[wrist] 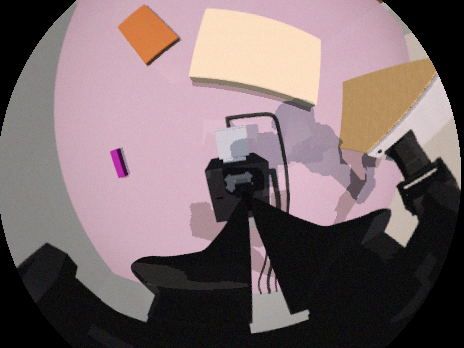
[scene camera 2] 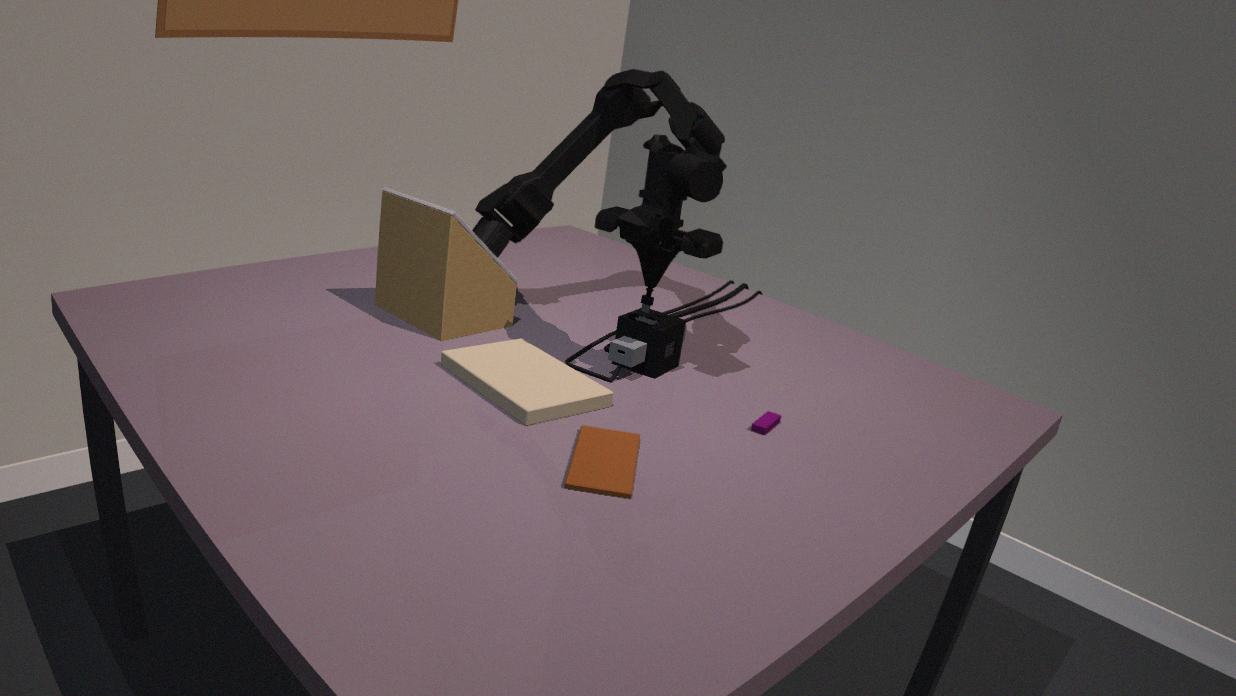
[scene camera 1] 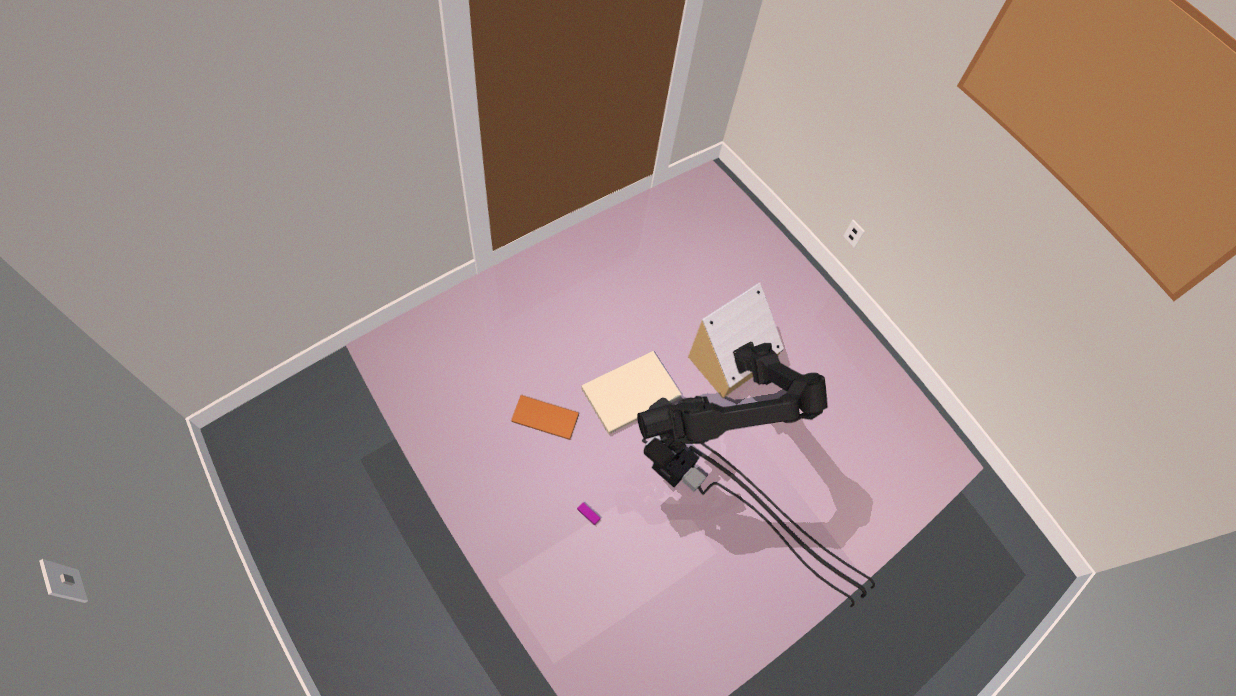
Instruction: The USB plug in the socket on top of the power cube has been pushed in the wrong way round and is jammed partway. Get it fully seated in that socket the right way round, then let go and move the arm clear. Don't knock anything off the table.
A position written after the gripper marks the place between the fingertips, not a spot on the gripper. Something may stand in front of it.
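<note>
The gripper (scene camera 2: 650,286) holds a USB plug; the wrist view also shows the gripper (wrist: 248,204), and scene camera 1 shows the gripper (scene camera 1: 675,444). A cream slab (scene camera 2: 532,386) is visible too, with the wrist view showing the slab (wrist: 248,51) and scene camera 1 showing the slab (scene camera 1: 617,397). An orange pad (scene camera 2: 604,461) is present; the wrist view gives the pad (wrist: 149,36), scene camera 1 the pad (scene camera 1: 529,412). Also present: a black power cube (scene camera 2: 664,340).
</note>
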